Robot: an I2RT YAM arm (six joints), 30 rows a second.
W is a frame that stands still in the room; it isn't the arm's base.
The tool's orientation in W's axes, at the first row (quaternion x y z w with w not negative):
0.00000, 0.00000, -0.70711, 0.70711
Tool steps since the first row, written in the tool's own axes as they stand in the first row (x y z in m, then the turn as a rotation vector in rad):
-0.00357, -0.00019, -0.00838, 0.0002, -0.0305, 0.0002
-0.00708, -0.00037, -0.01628, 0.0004, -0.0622, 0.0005
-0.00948, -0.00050, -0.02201, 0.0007, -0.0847, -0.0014
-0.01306, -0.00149, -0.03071, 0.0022, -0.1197, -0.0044
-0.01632, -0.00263, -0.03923, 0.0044, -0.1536, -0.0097
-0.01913, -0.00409, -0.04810, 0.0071, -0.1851, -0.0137
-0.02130, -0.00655, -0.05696, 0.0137, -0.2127, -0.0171
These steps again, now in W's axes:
-0.00019, 0.00357, -0.00838, -0.0305, -0.0002, 0.0002
-0.00037, 0.00708, -0.01628, -0.0622, -0.0004, 0.0005
-0.00050, 0.00948, -0.02201, -0.0847, -0.0007, -0.0014
-0.00149, 0.01306, -0.03071, -0.1197, -0.0022, -0.0044
-0.00263, 0.01632, -0.03923, -0.1536, -0.0044, -0.0097
-0.00409, 0.01913, -0.04810, -0.1851, -0.0071, -0.0137
-0.00655, 0.02130, -0.05696, -0.2127, -0.0137, -0.0171

